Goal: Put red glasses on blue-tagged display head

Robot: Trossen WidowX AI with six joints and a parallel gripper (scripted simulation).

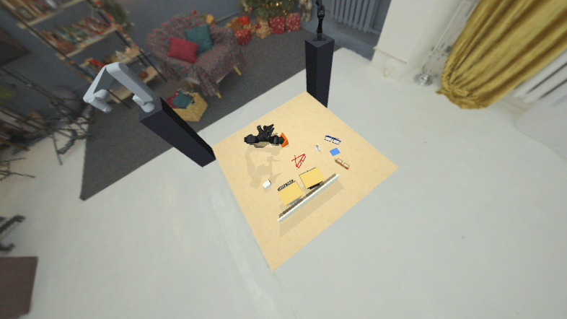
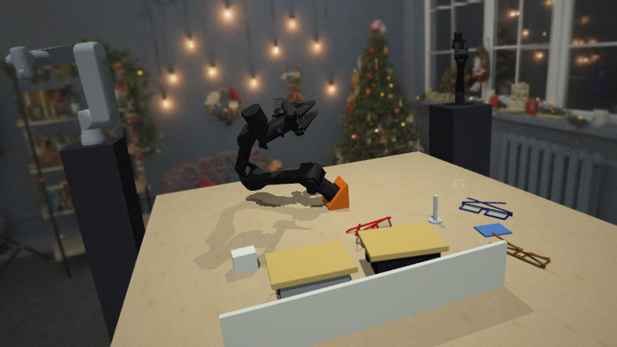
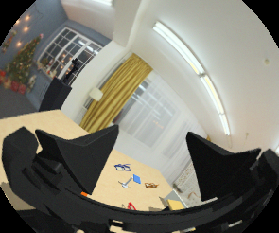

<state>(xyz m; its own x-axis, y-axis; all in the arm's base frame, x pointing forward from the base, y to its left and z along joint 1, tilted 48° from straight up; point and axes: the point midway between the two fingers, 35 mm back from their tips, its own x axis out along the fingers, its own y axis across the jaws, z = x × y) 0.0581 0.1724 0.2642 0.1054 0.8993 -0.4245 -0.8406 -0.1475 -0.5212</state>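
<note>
The grey post is 34 cm below my gripper tip, 29 cm to the left of it and 22 cm ahead of it. The rest, counted from my gripper tip: blue tag: 40 cm to the left, 36 cm below, 34 cm ahead; then dark display head: 43 cm ahead, 31 cm below, 6 cm to the left; then white cube: 34 cm below, 29 cm to the right, 27 cm ahead.
</note>
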